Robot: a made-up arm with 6 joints.
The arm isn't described. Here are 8 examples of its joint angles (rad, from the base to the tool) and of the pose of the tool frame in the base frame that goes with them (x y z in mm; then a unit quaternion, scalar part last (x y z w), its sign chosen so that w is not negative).
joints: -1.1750 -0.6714 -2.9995 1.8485 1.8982 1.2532
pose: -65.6 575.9 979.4 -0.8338 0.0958 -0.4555 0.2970
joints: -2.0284 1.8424 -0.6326 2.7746 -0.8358 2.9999
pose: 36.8 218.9 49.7 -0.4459 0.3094 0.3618 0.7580
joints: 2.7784 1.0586 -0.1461 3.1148 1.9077 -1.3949
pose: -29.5 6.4 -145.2 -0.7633 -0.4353 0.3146 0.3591
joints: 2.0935 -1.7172 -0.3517 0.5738 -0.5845 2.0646
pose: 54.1 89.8 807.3 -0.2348 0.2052 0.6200 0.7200
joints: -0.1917 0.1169 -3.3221 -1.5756 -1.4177 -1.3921
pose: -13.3 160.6 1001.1 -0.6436 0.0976 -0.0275 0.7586
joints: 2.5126 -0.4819 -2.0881 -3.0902 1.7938 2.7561
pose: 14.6 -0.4 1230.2 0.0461 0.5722 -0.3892 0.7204
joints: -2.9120 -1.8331 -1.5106 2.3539 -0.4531 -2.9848
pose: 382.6 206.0 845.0 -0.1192 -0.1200 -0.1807 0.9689
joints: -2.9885 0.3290 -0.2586 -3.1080 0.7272 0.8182
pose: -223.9 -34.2 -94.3 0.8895 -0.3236 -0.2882 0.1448
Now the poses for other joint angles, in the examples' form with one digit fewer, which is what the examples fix.
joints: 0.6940 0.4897 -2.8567 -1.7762 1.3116 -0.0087
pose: 482 265 1097 0.583 -0.006 0.551 0.598
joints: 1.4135 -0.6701 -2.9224 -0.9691 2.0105 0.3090
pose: 81 -404 1056 -0.760 0.047 -0.528 0.376
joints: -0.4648 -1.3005 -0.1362 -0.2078 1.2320 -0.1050
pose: 313 -179 380 0.978 -0.153 0.069 0.125
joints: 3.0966 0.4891 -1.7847 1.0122 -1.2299 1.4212
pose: -657 173 628 -0.537 0.127 0.542 0.634
